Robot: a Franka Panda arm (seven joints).
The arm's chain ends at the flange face. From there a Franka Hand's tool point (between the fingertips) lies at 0.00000 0.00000 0.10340 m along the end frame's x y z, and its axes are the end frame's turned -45 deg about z.
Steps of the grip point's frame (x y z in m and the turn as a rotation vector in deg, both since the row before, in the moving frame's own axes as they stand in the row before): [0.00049 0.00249 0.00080 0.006 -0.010 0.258]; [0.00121 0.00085 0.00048 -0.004 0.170 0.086]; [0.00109 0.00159 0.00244 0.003 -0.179 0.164]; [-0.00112 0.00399 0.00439 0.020 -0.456 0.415]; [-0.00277 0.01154 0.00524 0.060 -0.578 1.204]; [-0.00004 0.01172 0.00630 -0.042 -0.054 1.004]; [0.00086 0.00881 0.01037 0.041 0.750 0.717]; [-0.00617 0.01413 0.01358 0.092 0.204 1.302]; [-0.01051 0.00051 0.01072 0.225 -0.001 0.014]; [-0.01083 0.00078 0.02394 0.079 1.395 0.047]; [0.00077 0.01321 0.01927 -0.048 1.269 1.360]
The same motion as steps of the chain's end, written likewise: [0.00213 0.00141 0.00080 -0.003 -0.011 0.258]; [0.00123 -0.00004 0.00048 0.117 0.123 0.086]; [0.00213 0.00013 0.00244 -0.124 -0.129 0.164]; [0.00264 0.00306 0.00439 -0.308 -0.337 0.415]; [0.00702 0.00947 0.00525 -0.366 -0.451 1.204]; [0.00828 0.00819 0.00630 -0.068 -0.008 1.004]; [0.00593 0.00663 0.01038 0.559 0.501 0.717]; [0.00548 0.01473 0.01358 0.209 0.079 1.302]; [-0.00678 0.00808 0.01072 0.158 -0.160 0.014]; [-0.00879 0.01009 0.02397 1.042 0.931 0.047]; [0.00819 0.01033 0.01930 0.863 0.931 1.360]
